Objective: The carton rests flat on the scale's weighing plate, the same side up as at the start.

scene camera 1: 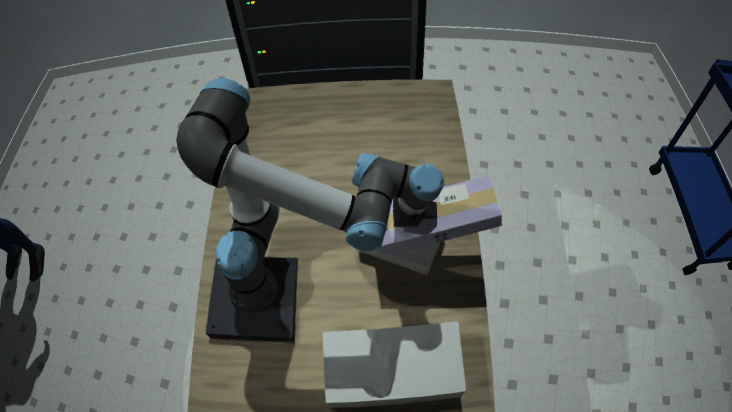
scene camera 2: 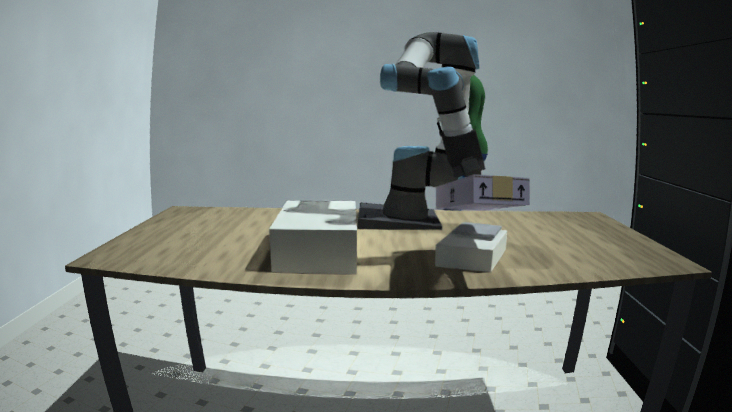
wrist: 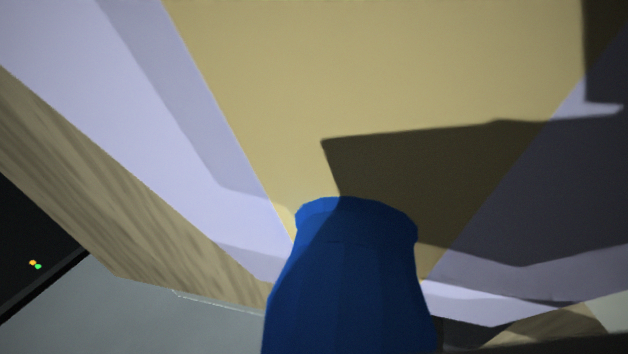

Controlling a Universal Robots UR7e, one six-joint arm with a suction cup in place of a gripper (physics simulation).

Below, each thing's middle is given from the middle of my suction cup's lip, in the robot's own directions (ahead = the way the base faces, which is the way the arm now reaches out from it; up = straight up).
Right now my suction cup is 9 cm short of the lilac carton [scene camera 1: 468,207], 2 cm above it and 1 cm to the left of it. Round my suction cup: scale [scene camera 2: 470,246] (16 cm below, 2 cm to the left, 1 cm ahead); then white block [scene camera 1: 425,360] (37 cm to the right, 15 cm below, 11 cm behind).
